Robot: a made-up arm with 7 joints. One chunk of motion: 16 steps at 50 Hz.
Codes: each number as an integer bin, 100 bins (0 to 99) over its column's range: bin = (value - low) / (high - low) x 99, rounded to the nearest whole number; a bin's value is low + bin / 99 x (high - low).
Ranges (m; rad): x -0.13..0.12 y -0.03..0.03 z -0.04..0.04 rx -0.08..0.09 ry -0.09..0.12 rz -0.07..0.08
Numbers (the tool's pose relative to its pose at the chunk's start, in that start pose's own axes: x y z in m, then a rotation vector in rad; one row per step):
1: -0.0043 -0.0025 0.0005 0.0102 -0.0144 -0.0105
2: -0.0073 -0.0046 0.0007 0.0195 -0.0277 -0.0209
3: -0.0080 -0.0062 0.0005 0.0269 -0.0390 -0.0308
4: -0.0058 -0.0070 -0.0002 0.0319 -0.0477 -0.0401
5: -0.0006 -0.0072 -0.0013 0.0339 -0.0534 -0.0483
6: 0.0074 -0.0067 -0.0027 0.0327 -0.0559 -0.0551
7: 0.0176 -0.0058 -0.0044 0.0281 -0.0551 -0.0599
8: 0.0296 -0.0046 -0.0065 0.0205 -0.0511 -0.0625
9: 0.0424 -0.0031 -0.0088 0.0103 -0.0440 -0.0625
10: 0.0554 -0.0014 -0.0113 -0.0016 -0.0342 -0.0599
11: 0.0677 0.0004 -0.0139 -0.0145 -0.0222 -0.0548
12: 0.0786 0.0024 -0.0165 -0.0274 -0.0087 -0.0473
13: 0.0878 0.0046 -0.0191 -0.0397 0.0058 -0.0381
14: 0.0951 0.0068 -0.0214 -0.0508 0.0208 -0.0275
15: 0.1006 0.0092 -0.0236 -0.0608 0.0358 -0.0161
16: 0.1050 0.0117 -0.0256 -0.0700 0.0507 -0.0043
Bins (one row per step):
1: 50 45 50 53 36 39
2: 49 42 50 58 29 32
3: 48 39 50 62 24 26
4: 49 38 49 65 20 20
5: 51 38 48 66 17 14
6: 54 38 46 66 16 10
7: 58 40 44 63 16 7
8: 63 42 41 59 18 5
9: 68 44 39 53 22 5
10: 73 47 36 46 26 7
11: 78 50 32 38 32 10
12: 83 53 29 31 38 15
13: 86 57 26 23 45 21
14: 89 61 23 17 52 28
15: 91 65 20 11 59 36
16: 93 69 18 6 66 43

